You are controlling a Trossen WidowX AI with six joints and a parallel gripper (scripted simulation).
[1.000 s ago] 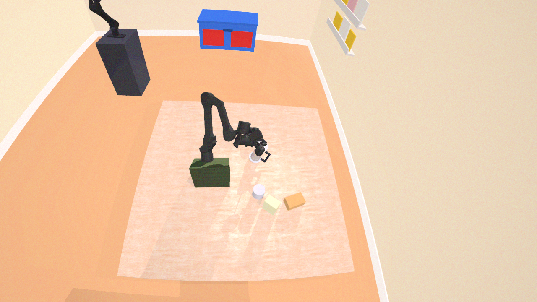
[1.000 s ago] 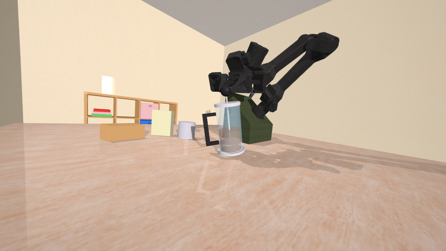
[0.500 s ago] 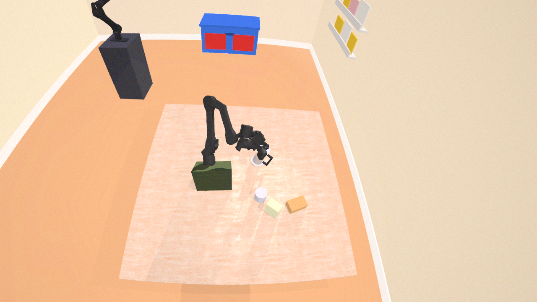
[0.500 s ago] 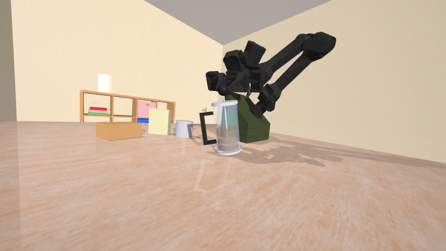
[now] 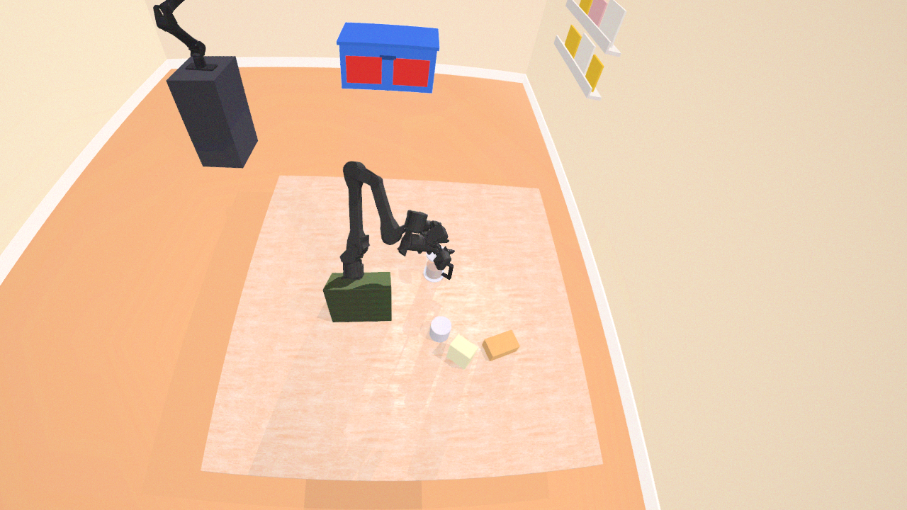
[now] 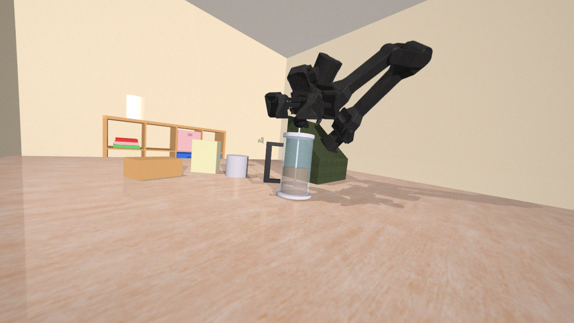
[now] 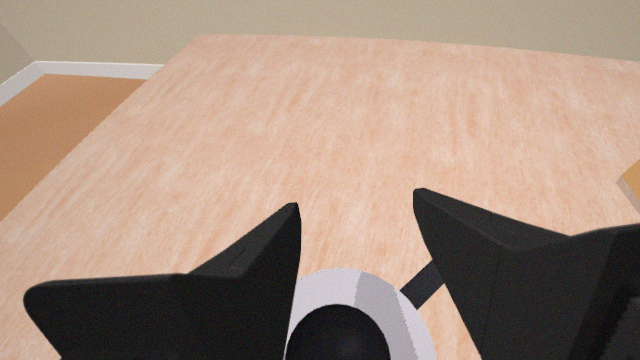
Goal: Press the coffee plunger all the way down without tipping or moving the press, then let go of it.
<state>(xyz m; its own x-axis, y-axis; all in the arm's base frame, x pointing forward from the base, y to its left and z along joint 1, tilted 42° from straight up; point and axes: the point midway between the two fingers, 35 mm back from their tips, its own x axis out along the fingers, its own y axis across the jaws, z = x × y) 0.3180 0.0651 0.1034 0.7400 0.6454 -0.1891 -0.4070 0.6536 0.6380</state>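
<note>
My gripper tip is 30 mm past the coffee press, 20 mm to the left of it and 90 mm above it.
</note>
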